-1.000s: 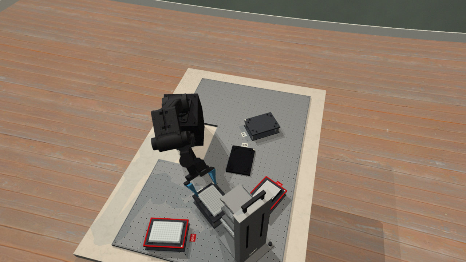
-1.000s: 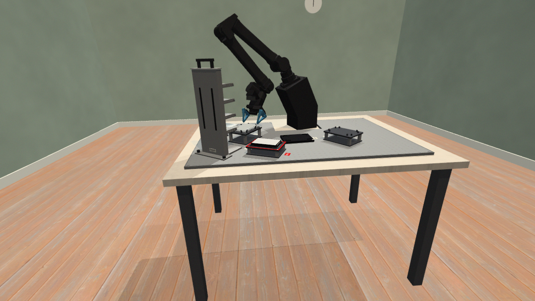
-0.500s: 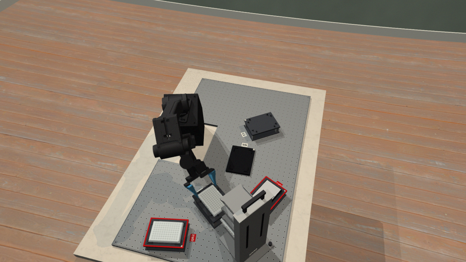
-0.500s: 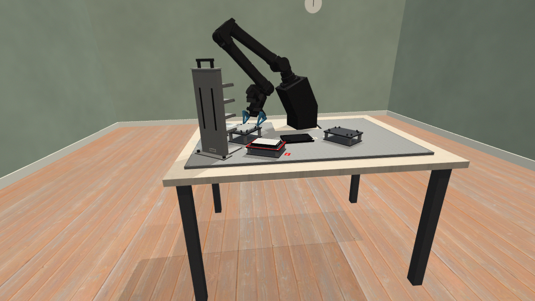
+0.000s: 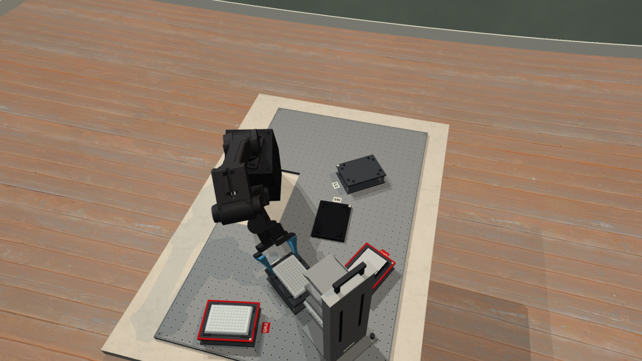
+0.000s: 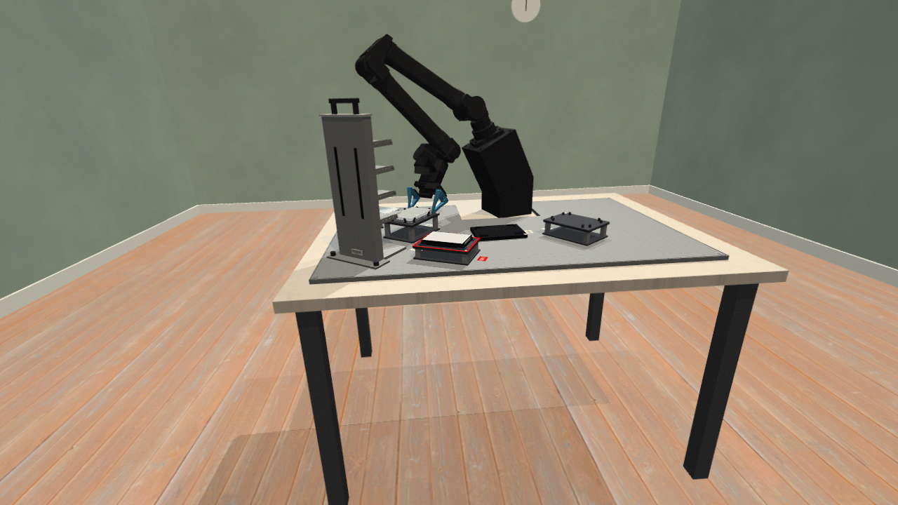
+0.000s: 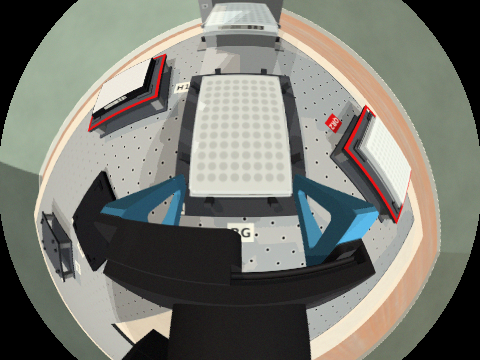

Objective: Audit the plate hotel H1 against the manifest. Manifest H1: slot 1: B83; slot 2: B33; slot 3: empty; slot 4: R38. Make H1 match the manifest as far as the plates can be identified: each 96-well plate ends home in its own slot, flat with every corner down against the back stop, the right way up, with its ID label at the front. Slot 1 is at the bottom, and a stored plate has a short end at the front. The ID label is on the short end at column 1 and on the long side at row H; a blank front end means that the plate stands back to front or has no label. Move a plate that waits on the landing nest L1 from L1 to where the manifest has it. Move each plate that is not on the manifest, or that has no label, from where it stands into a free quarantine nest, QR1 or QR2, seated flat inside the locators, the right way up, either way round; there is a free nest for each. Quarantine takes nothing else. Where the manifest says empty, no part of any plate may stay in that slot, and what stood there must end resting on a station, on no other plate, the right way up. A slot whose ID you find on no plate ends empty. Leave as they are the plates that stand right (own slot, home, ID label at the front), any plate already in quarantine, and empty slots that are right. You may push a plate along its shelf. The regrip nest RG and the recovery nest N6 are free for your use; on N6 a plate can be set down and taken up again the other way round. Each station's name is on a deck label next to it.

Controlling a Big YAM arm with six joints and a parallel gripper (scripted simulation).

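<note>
Right now my hand is 40 mm short of the regrip nest RG, 40 mm to the left of it and 10 mm above it. Round my hand: red-edged quarantine nest QR1: 270 mm ahead, 40 mm to the left, 30 mm below; then H1 deck label: 200 mm ahead, 50 mm to the right, 70 mm below; then red-edged quarantine nest QR2: 130 mm behind, 200 mm to the right, 30 mm below.
</note>
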